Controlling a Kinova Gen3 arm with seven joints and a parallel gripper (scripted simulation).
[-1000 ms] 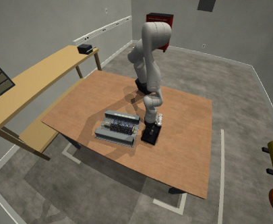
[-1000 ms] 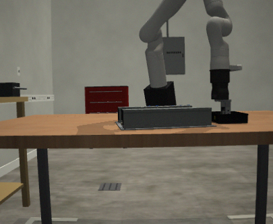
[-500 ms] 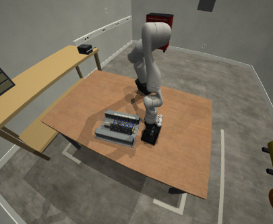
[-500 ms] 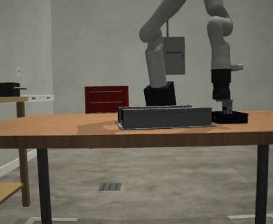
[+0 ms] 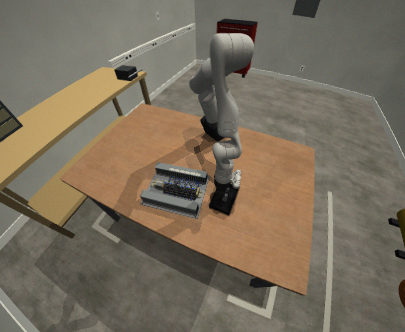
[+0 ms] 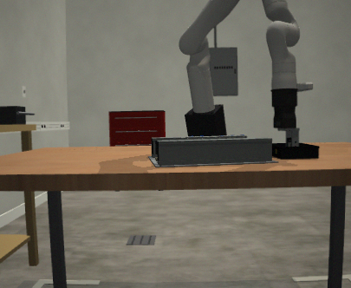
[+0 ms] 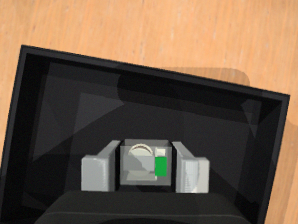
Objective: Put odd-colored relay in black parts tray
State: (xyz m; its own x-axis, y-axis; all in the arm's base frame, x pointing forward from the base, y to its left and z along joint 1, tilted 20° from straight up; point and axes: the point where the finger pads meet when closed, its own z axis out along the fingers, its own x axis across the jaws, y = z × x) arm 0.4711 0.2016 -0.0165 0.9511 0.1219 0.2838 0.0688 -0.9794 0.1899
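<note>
My hand is 20 mm above the black parts tray. The rest, counted from my hand: grey relay panel 270 mm to the right, 30 mm ahead, 10 mm below.
</note>
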